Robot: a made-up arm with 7 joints.
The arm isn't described. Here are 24 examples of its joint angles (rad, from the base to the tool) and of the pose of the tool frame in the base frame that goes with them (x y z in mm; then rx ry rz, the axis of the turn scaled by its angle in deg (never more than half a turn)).
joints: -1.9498 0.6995 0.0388 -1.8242 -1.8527 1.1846 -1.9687
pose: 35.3 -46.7 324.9 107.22 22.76 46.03
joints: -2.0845 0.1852 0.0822 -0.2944 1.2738 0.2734 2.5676
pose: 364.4 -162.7 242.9 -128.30 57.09 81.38
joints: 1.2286 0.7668 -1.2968 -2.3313 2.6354 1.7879 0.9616
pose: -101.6 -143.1 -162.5 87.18 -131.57 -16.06
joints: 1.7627 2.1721 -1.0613 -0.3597 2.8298 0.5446 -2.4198
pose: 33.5 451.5 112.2 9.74 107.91 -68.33
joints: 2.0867 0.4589 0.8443 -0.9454 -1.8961 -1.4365 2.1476
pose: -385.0 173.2 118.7 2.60 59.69 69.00
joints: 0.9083 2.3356 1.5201 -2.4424 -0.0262 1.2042 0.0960
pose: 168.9 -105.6 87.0 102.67 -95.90 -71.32
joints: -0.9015 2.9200 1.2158 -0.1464 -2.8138 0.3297 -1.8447
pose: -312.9 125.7 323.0 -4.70 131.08 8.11
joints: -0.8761 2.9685 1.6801 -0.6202 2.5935 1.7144 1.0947
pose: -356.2 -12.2 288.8 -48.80 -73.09 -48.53
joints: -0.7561 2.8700 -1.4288 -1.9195 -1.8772 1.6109 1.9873
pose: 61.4 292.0 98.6 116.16 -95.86 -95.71
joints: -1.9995 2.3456 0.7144 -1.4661 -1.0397 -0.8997 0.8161
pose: -338.6 124.0 129.0 -130.88 56.50 3.27
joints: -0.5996 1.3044 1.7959 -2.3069 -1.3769 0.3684 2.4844
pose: -136.1 127.2 157.4 -21.42 109.01 4.76
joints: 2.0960 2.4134 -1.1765 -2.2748 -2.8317 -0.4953 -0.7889
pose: -196.3 143.5 58.0 70.49 88.59 39.57
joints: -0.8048 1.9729 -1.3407 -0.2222 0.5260 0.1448 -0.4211
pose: 24.7 441.3 152.0 103.89 22.80 -17.91
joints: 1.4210 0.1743 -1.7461 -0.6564 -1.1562 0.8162 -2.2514
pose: -395.0 -203.2 -107.7 25.72 31.86 104.01
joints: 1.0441 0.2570 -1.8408 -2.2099 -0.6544 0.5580 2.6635
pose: -74.1 -246.1 -52.3 -68.21 50.17 86.44
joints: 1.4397 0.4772 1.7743 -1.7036 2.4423 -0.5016 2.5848
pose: -166.0 273.9 138.9 115.03 76.35 -15.20
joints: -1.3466 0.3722 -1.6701 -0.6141 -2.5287 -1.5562 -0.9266
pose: 423.5 -91.0 -151.9 37.17 -67.61 68.73
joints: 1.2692 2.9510 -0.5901 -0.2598 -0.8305 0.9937 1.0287
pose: 378.2 227.9 153.2 -112.23 -18.95 82.48
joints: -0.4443 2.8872 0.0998 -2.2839 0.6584 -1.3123 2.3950
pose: 193.6 -43.8 149.2 -46.34 -7.86 -49.19
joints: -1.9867 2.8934 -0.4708 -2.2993 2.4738 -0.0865 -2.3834
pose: -67.6 40.8 232.3 -148.06 61.77 39.78
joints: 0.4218 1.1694 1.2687 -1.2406 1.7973 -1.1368 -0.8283
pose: 57.4 398.6 79.0 -96.37 120.49 -65.41
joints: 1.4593 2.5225 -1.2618 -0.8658 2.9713 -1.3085 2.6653
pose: 71.8 427.6 98.2 -33.59 -105.95 60.78
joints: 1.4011 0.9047 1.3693 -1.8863 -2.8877 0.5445 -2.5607
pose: 28.7 313.2 58.1 52.72 -90.29 -33.85
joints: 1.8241 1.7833 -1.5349 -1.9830 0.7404 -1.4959 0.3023
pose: -284.1 58.8 88.7 -24.96 0.41 49.08
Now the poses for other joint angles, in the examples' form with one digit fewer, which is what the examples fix.
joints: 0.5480 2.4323 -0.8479 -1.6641 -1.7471 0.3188 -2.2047
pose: 118 329 -64 21.1 -32.3 16.6
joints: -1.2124 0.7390 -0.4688 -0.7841 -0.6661 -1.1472 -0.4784
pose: 443 69 37 -60.0 102.4 108.6
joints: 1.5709 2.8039 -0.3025 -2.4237 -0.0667 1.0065 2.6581
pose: -24 133 -175 36.5 -0.5 8.1
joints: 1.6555 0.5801 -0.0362 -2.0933 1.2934 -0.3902 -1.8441
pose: -119 100 -238 42.1 -21.4 -42.5
